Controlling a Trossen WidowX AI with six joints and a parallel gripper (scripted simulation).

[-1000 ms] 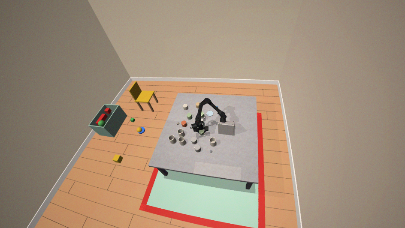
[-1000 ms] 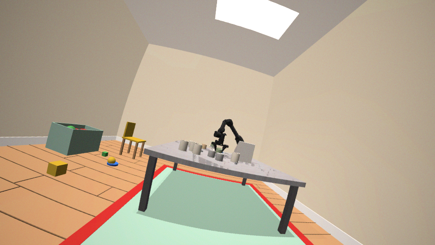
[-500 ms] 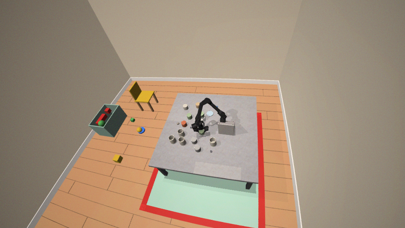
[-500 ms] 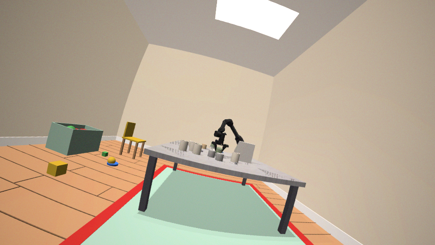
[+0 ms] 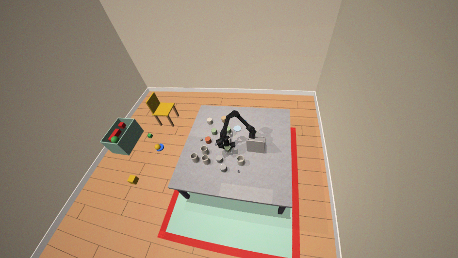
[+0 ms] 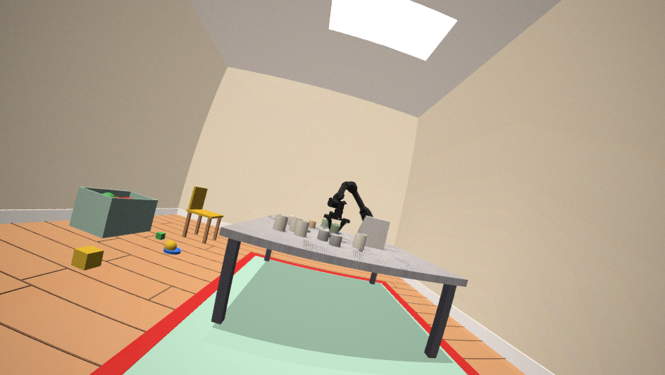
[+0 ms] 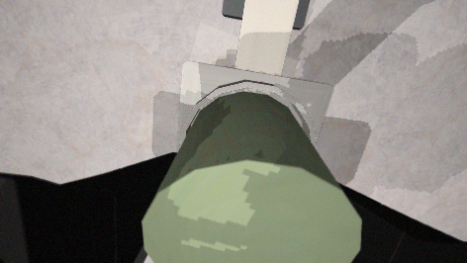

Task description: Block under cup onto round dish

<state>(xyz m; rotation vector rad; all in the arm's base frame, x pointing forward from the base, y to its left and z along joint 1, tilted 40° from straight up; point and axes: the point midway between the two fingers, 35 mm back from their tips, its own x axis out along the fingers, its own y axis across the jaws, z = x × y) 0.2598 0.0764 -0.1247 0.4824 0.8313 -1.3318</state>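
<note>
The pale mint block lies 1 cm to the right of my gripper tip and 1 cm below it. The rest, counted from my gripper tip: pale blue round dish 36 cm to the right, 6 cm below, 2 cm behind; then orange cup 28 cm ahead, 12 cm to the right, 3 cm below.
</note>
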